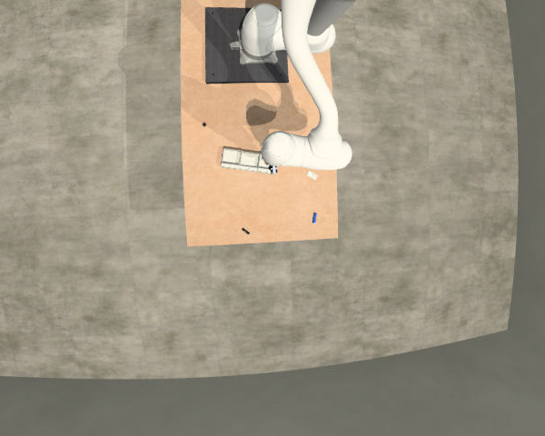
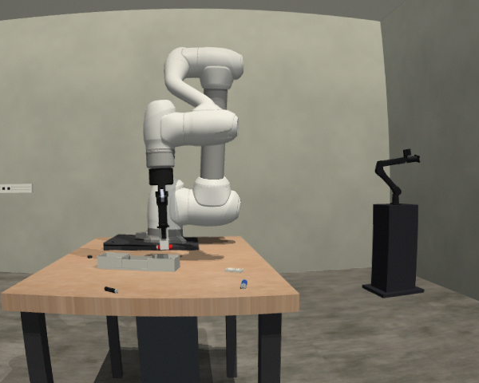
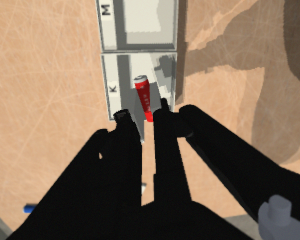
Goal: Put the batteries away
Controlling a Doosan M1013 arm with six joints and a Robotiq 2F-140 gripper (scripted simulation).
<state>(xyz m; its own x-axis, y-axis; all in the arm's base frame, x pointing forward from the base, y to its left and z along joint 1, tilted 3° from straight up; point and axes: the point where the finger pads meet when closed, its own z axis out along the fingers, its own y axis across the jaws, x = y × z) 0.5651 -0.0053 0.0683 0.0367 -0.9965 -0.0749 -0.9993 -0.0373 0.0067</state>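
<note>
My gripper is now 30 mm above the red battery. Round my hand: grey bin row: 10 mm behind, 80 mm to the right, 80 mm below; small white flat piece: 80 mm ahead, 210 mm to the left, 90 mm below; black battery: 310 mm ahead, 130 mm to the right, 90 mm below.
</note>
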